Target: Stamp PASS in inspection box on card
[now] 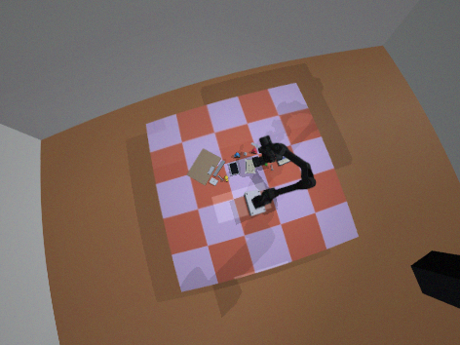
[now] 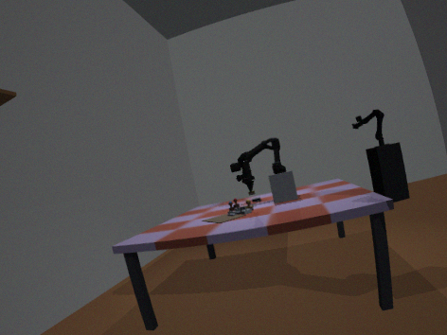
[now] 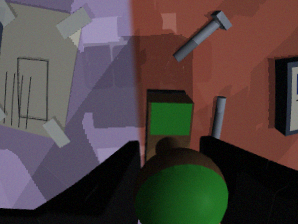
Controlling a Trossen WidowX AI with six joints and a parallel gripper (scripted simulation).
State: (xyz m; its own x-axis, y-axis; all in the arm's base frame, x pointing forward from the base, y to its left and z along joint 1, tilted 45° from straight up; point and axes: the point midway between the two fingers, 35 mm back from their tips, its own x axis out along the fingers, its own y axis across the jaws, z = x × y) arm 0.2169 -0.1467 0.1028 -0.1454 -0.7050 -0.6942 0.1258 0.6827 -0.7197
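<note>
Now: gripper tip 6 cm short of the dark ink pad, 21 cm to the right of it and 8 cm above it. The rest, counted from my gripper tip: cream card 4 cm ahead, 9 cm to the left, 9 cm below; then green-topped stamp right at my gripper tip; then blue-topped stamp 14 cm ahead, 15 cm to the left, 7 cm below.
</note>
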